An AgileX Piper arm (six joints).
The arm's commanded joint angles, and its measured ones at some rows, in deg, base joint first. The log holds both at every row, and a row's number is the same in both.
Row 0, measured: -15.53 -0.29 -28.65 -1.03 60.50 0.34
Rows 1 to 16, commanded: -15.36 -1.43 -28.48 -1.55 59.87 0.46; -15.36 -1.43 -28.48 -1.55 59.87 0.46; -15.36 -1.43 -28.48 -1.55 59.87 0.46; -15.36 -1.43 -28.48 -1.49 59.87 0.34; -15.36 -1.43 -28.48 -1.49 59.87 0.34; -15.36 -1.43 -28.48 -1.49 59.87 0.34; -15.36 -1.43 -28.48 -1.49 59.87 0.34; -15.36 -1.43 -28.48 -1.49 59.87 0.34; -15.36 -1.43 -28.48 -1.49 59.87 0.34; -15.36 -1.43 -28.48 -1.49 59.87 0.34; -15.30 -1.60 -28.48 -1.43 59.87 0.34; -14.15 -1.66 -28.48 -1.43 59.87 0.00; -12.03 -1.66 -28.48 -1.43 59.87 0.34; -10.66 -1.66 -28.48 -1.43 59.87 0.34; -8.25 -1.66 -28.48 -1.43 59.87 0.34; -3.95 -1.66 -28.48 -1.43 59.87 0.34
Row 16, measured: -6.59 -0.29 -28.65 -1.09 60.50 0.34
